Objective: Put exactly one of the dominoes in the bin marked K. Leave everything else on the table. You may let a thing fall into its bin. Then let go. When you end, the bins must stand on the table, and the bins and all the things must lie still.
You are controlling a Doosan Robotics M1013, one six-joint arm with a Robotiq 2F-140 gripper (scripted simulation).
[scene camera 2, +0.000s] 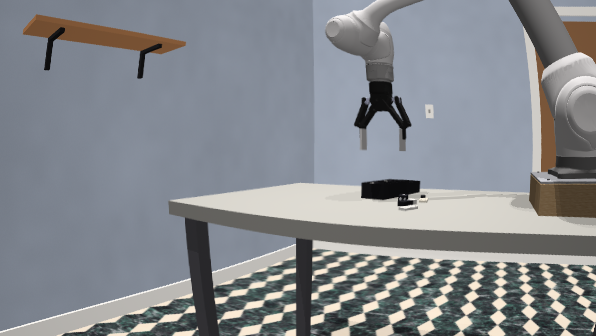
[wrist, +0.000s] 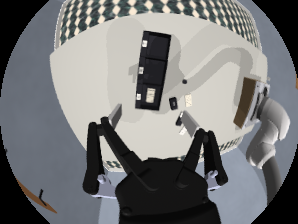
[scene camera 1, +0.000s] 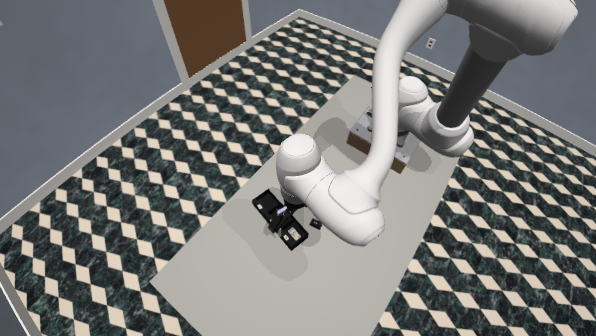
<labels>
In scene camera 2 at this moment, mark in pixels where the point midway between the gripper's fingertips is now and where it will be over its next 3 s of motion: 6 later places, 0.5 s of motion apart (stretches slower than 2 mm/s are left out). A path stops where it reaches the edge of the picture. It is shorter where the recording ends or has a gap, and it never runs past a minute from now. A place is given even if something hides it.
The gripper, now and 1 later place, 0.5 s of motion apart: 382, 150; 382, 131
</labels>
